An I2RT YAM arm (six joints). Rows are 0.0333 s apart.
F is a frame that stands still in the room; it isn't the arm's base.
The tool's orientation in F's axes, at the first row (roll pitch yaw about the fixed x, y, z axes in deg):
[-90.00 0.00 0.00]
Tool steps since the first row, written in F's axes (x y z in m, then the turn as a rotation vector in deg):
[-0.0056 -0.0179 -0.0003 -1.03 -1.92 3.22]
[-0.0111 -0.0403 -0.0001 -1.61 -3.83 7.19]
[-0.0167 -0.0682 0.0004 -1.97 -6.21 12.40]
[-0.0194 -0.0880 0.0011 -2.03 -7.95 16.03]
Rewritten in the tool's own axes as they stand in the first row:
[-0.0056 0.0003 -0.0179 -1.03 -3.22 -1.92]
[-0.0111 0.0001 -0.0403 -1.61 -7.19 -3.83]
[-0.0167 -0.0004 -0.0682 -1.97 -12.40 -6.21]
[-0.0194 -0.0011 -0.0880 -2.03 -16.03 -7.95]

